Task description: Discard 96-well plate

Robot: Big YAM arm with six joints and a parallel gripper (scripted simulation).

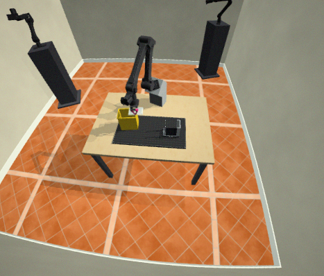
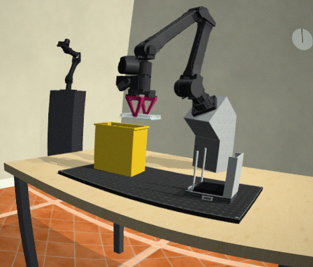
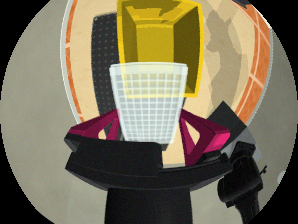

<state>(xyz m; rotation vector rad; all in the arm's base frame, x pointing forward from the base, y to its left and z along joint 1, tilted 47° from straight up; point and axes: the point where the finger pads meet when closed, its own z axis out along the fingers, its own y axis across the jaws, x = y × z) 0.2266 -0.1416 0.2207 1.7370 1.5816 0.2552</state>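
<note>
The yellow plastics bin W1 lies 4 cm behind my hand, 8 cm to the right of it and 14 cm below it. Round my hand: grey back wall: 20 cm ahead, 36 cm to the left, 15 cm below; then dark plate: 18 cm ahead, 29 cm to the left, 20 cm below; then white 96-well plate: 1 cm below.
</note>
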